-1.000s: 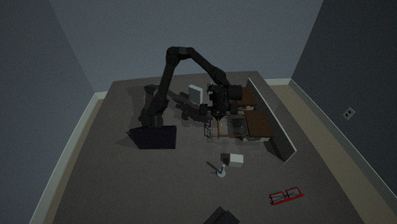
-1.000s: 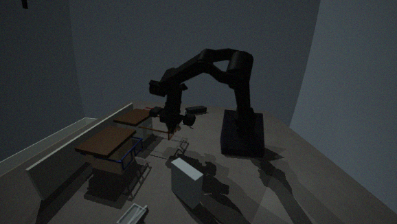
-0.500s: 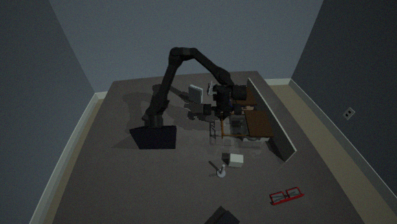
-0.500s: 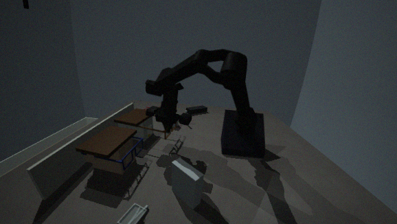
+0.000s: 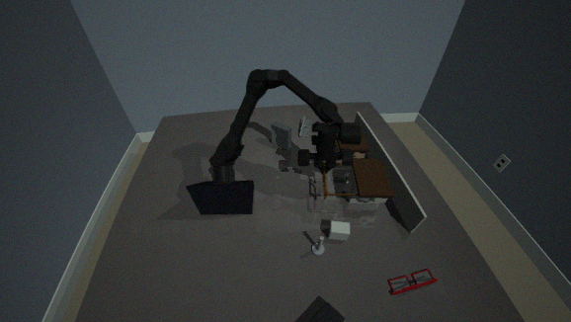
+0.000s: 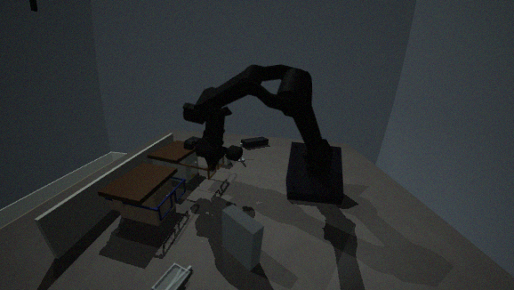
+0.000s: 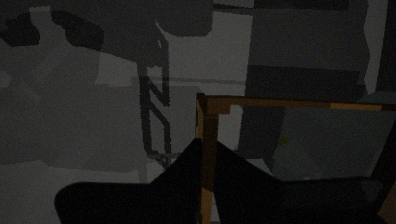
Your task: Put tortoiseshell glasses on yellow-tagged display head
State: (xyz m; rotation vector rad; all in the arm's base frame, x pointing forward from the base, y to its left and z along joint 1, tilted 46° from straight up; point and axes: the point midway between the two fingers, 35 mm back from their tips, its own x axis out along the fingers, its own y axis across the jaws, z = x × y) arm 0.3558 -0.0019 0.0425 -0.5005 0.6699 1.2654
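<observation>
Now: the white head 130 mm ahead of my gripper tip, 60 mm to the right of it and 10 mm below it. The rest, counted from my gripper tip: long wall: 260 mm ahead, 40 mm to the left, 10 mm below; tan head: 130 mm ahead, 160 mm to the left, 10 mm below; small white cube: 210 mm to the right, 40 mm below.
</observation>
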